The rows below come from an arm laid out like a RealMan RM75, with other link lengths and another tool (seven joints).
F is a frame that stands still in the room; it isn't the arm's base.
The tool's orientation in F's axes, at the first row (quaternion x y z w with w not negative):
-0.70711, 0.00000, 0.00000, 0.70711
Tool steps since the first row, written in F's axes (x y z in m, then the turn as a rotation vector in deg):
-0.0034, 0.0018, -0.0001, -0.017, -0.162, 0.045
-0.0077, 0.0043, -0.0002, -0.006, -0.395, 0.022
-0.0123, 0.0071, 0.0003, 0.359, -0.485, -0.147
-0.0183, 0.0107, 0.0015, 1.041, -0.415, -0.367
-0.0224, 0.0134, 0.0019, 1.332, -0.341, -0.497
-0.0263, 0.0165, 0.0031, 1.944, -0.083, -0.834
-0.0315, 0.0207, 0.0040, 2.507, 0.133, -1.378
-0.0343, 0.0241, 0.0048, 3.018, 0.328, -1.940
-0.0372, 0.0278, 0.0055, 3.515, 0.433, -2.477
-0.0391, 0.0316, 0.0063, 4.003, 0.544, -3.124
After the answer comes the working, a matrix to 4 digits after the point.
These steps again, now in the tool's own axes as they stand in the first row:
-0.0034, 0.0001, 0.0018, -0.017, -0.045, -0.162
-0.0077, 0.0002, 0.0043, -0.006, -0.022, -0.395
-0.0123, -0.0003, 0.0071, 0.359, 0.147, -0.485
-0.0183, -0.0015, 0.0107, 1.041, 0.367, -0.415
-0.0224, -0.0019, 0.0134, 1.332, 0.497, -0.341
-0.0263, -0.0031, 0.0165, 1.944, 0.834, -0.083
-0.0315, -0.0040, 0.0207, 2.507, 1.378, 0.133
-0.0343, -0.0048, 0.0241, 3.018, 1.940, 0.328
-0.0372, -0.0055, 0.0278, 3.515, 2.477, 0.433
-0.0391, -0.0063, 0.0316, 4.003, 3.124, 0.544

The tool's axes in the first row as the columns of a matrix, in F's axes (rounded; the answer above uses it unrounded):
1.0000, 0.0000, 0.0000
0.0000, 0.0000, 1.0000
0.0000, -1.0000, 0.0000

